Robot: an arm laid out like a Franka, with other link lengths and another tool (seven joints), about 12 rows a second.
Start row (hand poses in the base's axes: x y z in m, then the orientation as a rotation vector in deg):
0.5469 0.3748 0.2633 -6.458 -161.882 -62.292
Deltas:
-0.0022 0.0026 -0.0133 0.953 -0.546 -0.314
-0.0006 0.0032 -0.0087 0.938 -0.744 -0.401
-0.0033 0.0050 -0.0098 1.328 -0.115 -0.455
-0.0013 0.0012 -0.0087 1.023 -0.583 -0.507
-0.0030 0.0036 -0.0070 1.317 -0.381 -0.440
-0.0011 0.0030 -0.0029 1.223 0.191 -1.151
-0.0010 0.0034 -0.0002 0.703 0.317 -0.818
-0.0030 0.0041 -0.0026 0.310 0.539 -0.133
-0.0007 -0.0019 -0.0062 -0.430 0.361 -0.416
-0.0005 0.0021 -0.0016 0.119 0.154 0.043
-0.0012 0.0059 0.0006 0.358 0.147 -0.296
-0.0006 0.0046 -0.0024 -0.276 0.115 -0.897
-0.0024 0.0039 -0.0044 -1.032 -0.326 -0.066
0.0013 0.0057 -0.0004 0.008 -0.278 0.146
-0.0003 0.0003 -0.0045 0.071 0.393 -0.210
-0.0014 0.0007 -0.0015 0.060 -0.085 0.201
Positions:
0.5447 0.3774 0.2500 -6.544 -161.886 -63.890
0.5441 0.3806 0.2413 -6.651 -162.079 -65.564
0.5408 0.3856 0.2315 -7.148 -161.484 -67.556
0.5395 0.3868 0.2228 -7.480 -161.474 -69.319
0.5365 0.3904 0.2158 -7.816 -161.062 -71.398
0.5354 0.3934 0.2129 -9.504 -160.400 -73.246
0.5344 0.3968 0.2127 -10.820 -159.872 -74.243
0.5314 0.4009 0.2101 -11.313 -159.244 -74.448
0.5307 0.3990 0.2039 -12.140 -159.355 -73.786
0.5302 0.4011 0.2023 -12.162 -159.133 -73.867
0.5290 0.4070 0.2029 -12.646 -158.833 -74.351
0.5284 0.4116 0.2005 -14.001 -159.154 -74.121
0.5260 0.4155 0.1961 -13.965 -160.172 -72.886
0.5273 0.4212 0.1957 -13.598 -160.363 -72.999
0.5270 0.4215 0.1912 -14.118 -160.036 -72.952
0.5256 0.4222 0.1897 -13.779 -160.017 -73.032

